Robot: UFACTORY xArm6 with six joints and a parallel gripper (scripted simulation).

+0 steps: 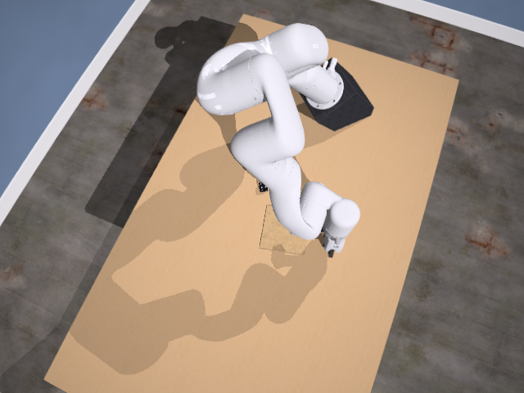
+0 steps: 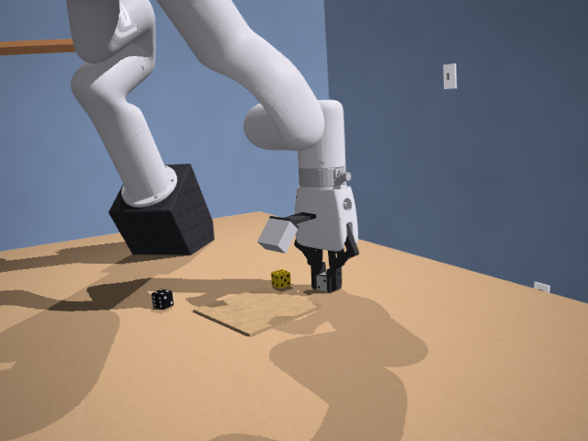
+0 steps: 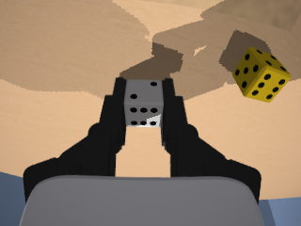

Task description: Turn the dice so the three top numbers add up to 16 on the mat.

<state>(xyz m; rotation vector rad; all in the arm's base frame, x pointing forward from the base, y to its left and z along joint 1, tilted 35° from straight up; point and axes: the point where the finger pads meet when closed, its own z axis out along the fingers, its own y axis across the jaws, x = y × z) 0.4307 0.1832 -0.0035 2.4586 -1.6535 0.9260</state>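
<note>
Now: the white die 1 cm below my hand. From my hand the other things lie so: tan mat 14 cm to the right, 2 cm below, 1 cm ahead; yellow die 7 cm behind, 5 cm to the right, 1 cm below; black die 25 cm to the right, 9 cm behind, 1 cm below.
</note>
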